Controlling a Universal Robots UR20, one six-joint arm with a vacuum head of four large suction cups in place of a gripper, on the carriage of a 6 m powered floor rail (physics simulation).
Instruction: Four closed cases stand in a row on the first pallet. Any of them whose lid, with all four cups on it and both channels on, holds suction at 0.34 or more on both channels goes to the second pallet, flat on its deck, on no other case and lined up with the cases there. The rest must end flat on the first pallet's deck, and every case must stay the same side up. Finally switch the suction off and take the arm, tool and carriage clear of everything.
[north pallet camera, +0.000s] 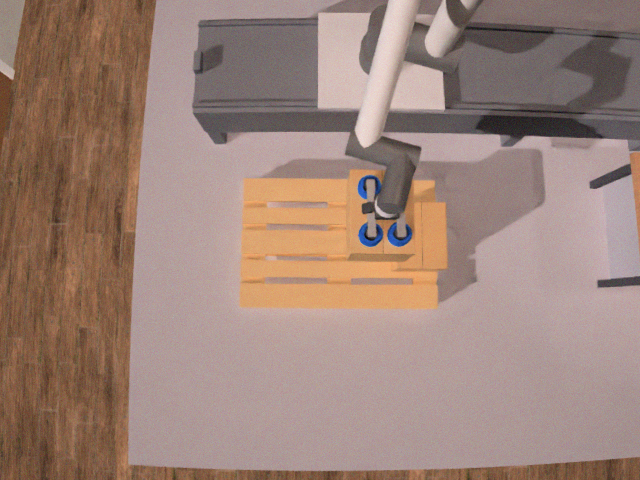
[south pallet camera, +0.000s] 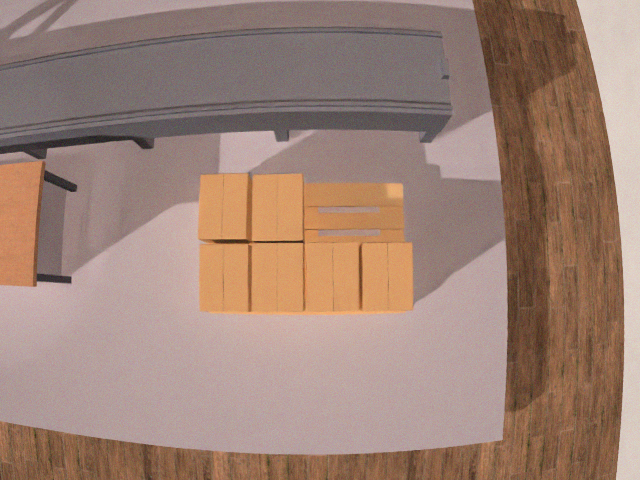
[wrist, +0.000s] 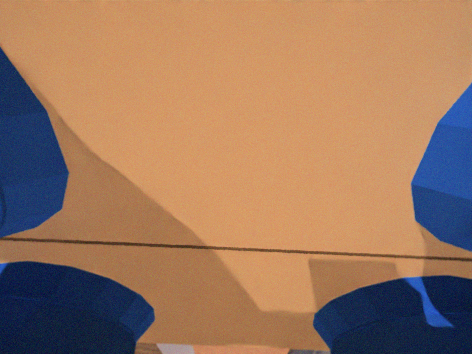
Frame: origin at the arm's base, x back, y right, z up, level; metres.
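Seen in the pictures: hand, its tool point: (wrist: 236, 220).
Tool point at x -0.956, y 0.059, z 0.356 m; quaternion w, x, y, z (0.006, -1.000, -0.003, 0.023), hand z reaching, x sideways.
Observation:
Offsets run from my tool point to a thing's top centre. Level surfaces: height alone.
The vacuum head (north pallet camera: 385, 210) (wrist: 235, 225) has blue cups on the lid of a closed case @[dz +0.031, dx -0.001, dy +0.005 m] (north pallet camera: 356, 214) (wrist: 240, 125) and holds it level above the first pallet (north pallet camera: 289, 295). Three cups show in the north pallet view; the wrist hides the fourth. The held case partly covers another closed case @[dz -0.533, dx -0.015, dy -0.296 m] (north pallet camera: 434, 235), which lies at the right end of that pallet. The second pallet (south pallet camera: 354, 192) bears a full front row of several cases, including one at the right end (south pallet camera: 400, 276), and two cases (south pallet camera: 223, 206) (south pallet camera: 277, 206) at the back left. Its back right deck shows bare slats.
The grey floor rail (north pallet camera: 258, 64) (south pallet camera: 310, 67) runs behind both pallets. The pale carriage (north pallet camera: 341, 82) stands behind the first pallet, with the arm (north pallet camera: 387, 77) reaching forward over it. A wooden-topped table @[dz -0.397 m] (south pallet camera: 18, 222) with dark legs stands between the pallets.

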